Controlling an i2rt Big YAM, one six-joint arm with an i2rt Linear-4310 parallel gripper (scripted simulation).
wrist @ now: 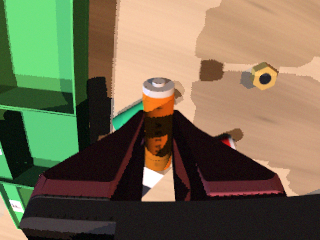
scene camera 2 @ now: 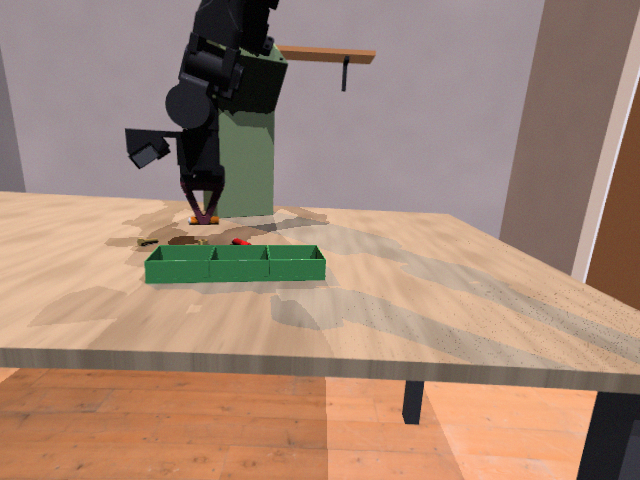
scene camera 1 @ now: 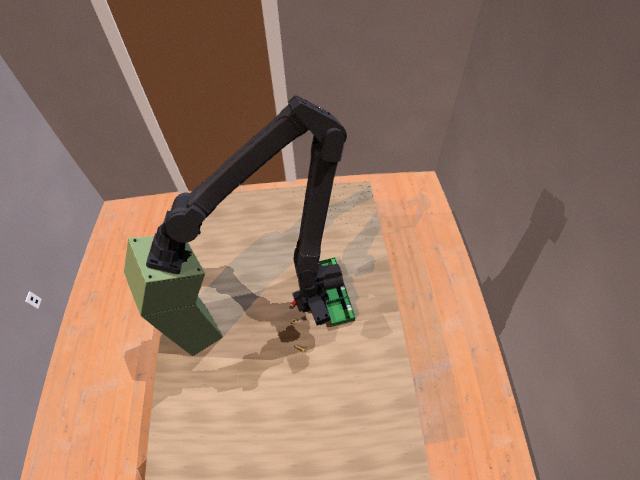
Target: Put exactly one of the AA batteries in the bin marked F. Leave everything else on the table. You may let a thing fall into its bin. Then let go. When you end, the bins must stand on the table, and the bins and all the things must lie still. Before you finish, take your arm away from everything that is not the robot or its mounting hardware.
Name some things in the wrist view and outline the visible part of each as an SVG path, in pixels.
My gripper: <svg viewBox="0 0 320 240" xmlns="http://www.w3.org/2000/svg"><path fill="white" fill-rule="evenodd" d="M19 224L20 229L28 240L320 240L320 194L287 196L277 173L200 130L179 110L174 110L171 148L175 201L142 201L145 166L144 110L139 110L116 131L41 173Z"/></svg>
A green three-compartment bin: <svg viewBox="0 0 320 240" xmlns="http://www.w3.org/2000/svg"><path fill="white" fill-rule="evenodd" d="M89 0L0 0L0 194L16 228L21 230L19 223L40 174L90 145L88 80Z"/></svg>
